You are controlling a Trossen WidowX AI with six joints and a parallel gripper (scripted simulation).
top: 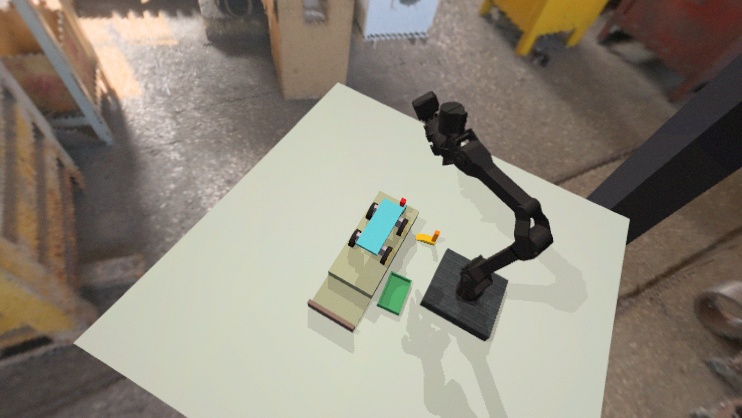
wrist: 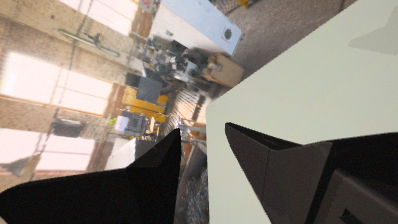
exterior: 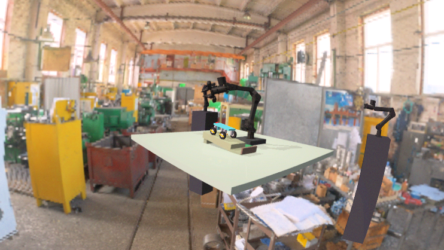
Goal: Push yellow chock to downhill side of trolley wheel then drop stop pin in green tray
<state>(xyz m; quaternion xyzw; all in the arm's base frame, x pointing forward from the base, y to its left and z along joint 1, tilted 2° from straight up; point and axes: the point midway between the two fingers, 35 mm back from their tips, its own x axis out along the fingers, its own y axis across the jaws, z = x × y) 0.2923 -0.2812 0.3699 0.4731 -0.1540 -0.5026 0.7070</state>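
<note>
Right now the yellow chock is 370 mm below my gripper tip, 160 mm to the left of it and 150 mm behind it. From my gripper tip the other things lie so: ramp 340 mm below, 270 mm to the left, 20 mm ahead; then stop pin 250 mm below, 150 mm to the left, 30 mm behind; then trolley 270 mm below, 260 mm to the left, 10 mm ahead.
</note>
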